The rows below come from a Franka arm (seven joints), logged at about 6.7 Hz.
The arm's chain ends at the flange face. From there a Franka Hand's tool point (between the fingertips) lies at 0.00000 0.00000 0.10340 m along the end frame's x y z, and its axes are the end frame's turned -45 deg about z.
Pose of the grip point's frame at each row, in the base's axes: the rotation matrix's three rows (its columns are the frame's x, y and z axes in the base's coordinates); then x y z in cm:
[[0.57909 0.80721 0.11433], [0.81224 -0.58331 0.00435], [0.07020 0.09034 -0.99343]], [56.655 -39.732 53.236]
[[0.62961 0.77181 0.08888], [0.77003 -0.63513 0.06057], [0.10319 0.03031 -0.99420]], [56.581 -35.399 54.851]
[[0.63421 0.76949 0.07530], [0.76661 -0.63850 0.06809], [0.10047 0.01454 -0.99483]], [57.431 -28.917 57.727]
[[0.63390 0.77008 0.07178], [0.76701 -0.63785 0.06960], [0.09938 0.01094 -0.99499]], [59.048 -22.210 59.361]
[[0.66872 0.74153 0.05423], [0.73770 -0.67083 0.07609], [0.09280 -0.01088 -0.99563]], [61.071 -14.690 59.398]
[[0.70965 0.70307 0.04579], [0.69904 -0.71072 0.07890], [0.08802 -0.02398 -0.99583]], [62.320 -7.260 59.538]
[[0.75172 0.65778 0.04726], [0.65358 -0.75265 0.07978], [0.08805 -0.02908 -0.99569]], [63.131 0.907 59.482]
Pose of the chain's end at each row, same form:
[[0.98026 0.16131 0.11433], [0.16188 -0.98680 0.00435], [0.11352 0.01424 -0.99343]], [55.473 -39.777 63.508]
[[0.99095 0.10055 0.08888], [0.09539 -0.99360 0.06057], [0.09440 -0.05153 -0.99420]], [55.662 -36.025 65.131]
[[0.99257 0.09566 0.07530], [0.09059 -0.99356 0.06809], [0.08132 -0.06076 -0.99483]], [56.652 -29.621 68.014]
[[0.99276 0.09629 0.07178], [0.09133 -0.99339 0.06960], [0.07801 -0.06254 -0.99499]], [58.306 -22.930 69.649]
[[0.99720 0.05148 0.05423], [0.04728 -0.99598 0.07609], [0.05793 -0.07331 -0.99563]], [60.510 -15.477 69.693]
[[0.99894 -0.00465 0.04579], [-0.00826 -0.99685 0.07890], [0.04528 -0.07920 -0.99583]], [61.847 -8.076 69.835]
[[0.99667 -0.06643 0.04726], [-0.07005 -0.99435 0.07978], [0.04170 -0.08282 -0.99569]], [62.642 0.082 69.777]

